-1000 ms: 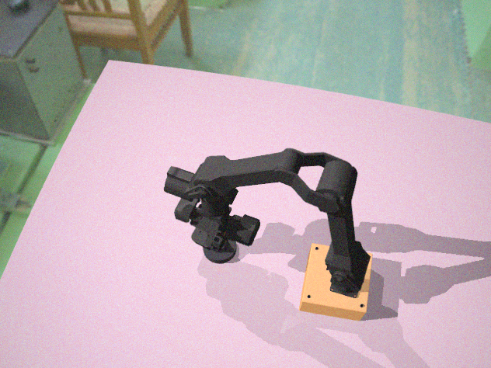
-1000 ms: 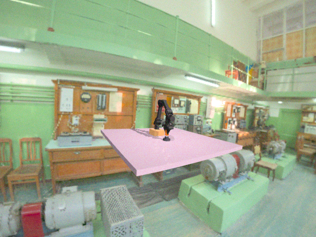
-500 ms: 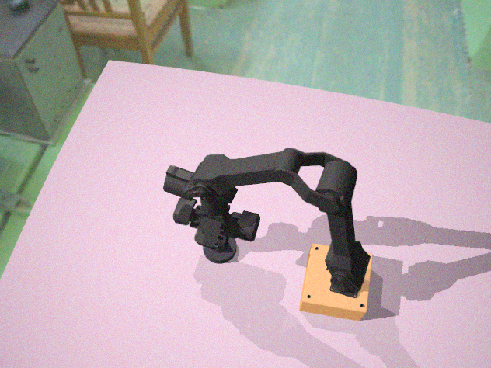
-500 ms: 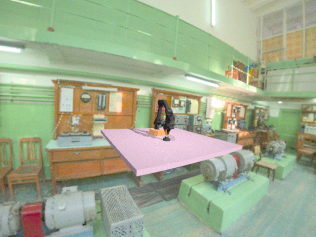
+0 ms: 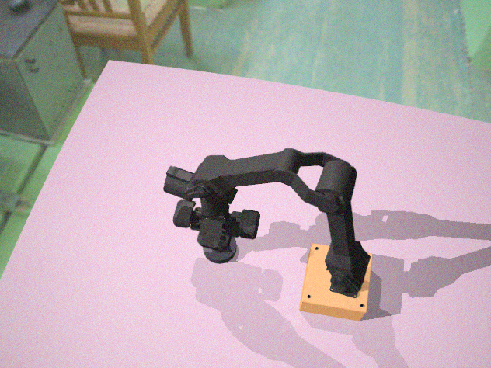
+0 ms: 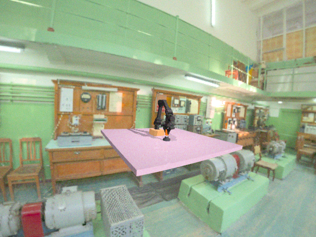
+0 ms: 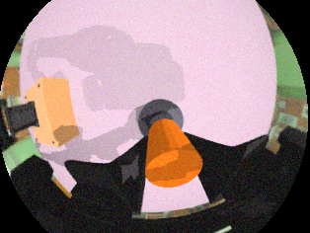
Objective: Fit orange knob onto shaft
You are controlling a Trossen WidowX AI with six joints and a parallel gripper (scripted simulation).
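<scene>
My gripper tip is 30 mm below the orange knob. From my gripper tip the other things lie so: dark round pedestal: 40 mm below.
</scene>
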